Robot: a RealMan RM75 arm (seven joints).
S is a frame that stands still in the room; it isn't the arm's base.
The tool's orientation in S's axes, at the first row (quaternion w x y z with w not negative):
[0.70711 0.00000 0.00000 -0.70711]
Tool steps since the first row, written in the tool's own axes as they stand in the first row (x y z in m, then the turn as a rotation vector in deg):
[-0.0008 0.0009 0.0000 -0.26 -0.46 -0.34]
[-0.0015 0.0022 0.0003 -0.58 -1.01 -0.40]
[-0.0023 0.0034 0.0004 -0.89 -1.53 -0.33]
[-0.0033 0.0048 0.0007 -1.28 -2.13 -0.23]
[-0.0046 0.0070 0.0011 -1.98 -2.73 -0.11]
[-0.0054 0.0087 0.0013 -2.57 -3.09 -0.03]
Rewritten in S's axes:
[0.0009 0.0008 0.0000 -0.46 0.26 -0.34]
[0.0022 0.0015 0.0003 -1.01 0.58 -0.40]
[0.0034 0.0023 0.0004 -1.53 0.89 -0.33]
[0.0048 0.0033 0.0007 -2.13 1.28 -0.23]
[0.0070 0.0046 0.0011 -2.73 1.98 -0.11]
[0.0087 0.0054 0.0013 -3.09 2.57 -0.03]

